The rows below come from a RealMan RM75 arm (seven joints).
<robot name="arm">
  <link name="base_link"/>
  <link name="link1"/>
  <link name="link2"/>
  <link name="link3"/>
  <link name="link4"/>
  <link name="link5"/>
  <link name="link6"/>
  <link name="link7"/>
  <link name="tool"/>
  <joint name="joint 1" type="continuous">
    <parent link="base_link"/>
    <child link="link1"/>
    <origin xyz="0 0 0.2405"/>
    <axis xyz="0 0 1"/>
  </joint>
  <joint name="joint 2" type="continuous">
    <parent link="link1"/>
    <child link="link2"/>
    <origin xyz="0 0 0"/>
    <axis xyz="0 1 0"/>
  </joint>
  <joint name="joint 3" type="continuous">
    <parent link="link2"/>
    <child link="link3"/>
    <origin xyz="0 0 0.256"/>
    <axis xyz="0 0 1"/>
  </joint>
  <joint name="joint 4" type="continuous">
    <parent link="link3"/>
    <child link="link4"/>
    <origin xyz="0 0 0"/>
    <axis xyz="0 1 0"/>
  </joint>
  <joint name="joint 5" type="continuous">
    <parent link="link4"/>
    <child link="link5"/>
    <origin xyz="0 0 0.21"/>
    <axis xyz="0 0 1"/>
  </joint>
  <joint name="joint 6" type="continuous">
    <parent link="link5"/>
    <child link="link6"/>
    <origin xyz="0 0 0"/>
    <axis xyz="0 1 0"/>
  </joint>
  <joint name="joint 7" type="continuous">
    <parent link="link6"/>
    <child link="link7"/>
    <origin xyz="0 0 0.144"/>
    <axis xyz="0 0 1"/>
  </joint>
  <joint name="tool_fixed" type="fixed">
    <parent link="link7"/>
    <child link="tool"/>
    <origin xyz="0 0 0"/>
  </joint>
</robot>
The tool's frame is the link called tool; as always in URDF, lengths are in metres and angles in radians. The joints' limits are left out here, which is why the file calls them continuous.
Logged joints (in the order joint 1, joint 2, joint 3, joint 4, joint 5, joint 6, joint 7), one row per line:
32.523 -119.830 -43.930 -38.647 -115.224 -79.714 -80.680
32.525 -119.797 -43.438 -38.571 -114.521 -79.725 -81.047
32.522 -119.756 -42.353 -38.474 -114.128 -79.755 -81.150
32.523 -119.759 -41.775 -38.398 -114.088 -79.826 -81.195
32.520 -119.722 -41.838 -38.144 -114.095 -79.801 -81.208
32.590 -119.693 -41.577 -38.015 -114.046 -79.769 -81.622
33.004 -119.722 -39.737 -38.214 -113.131 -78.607 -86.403
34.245 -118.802 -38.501 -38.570 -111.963 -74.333 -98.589
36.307 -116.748 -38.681 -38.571 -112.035 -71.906 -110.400
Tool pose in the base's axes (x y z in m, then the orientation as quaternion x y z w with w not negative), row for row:
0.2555 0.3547 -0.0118 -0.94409 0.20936 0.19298 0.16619
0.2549 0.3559 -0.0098 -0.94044 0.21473 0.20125 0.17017
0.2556 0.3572 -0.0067 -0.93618 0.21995 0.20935 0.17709
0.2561 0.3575 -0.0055 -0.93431 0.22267 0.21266 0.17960
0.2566 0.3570 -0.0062 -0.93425 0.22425 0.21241 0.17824
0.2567 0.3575 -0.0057 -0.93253 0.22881 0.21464 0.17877
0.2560 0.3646 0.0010 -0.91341 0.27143 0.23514 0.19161
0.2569 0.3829 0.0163 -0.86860 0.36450 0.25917 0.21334
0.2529 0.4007 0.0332 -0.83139 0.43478 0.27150 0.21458
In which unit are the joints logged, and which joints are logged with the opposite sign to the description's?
The joints are logged in degrees. Opposite sign: joint 2, joint 7.
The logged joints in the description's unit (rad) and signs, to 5 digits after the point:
0.56763 2.09143 -0.76672 -0.67452 -2.01104 -1.39127 1.40813
0.56767 2.09085 -0.75814 -0.67319 -1.99877 -1.39146 1.41454
0.56762 2.09014 -0.73920 -0.67150 -1.99191 -1.39199 1.41633
0.56763 2.09019 -0.72911 -0.67017 -1.99121 -1.39323 1.41712
0.56758 2.08954 -0.73021 -0.66574 -1.99133 -1.39279 1.41735
0.56880 2.08904 -0.72566 -0.66349 -1.99048 -1.39223 1.42457
0.57603 2.08954 -0.69354 -0.66696 -1.97451 -1.37195 1.50802
0.59769 2.07349 -0.67197 -0.67317 -1.95412 -1.29736 1.72070
0.63368 2.03764 -0.67511 -0.67319 -1.95538 -1.25500 1.92684

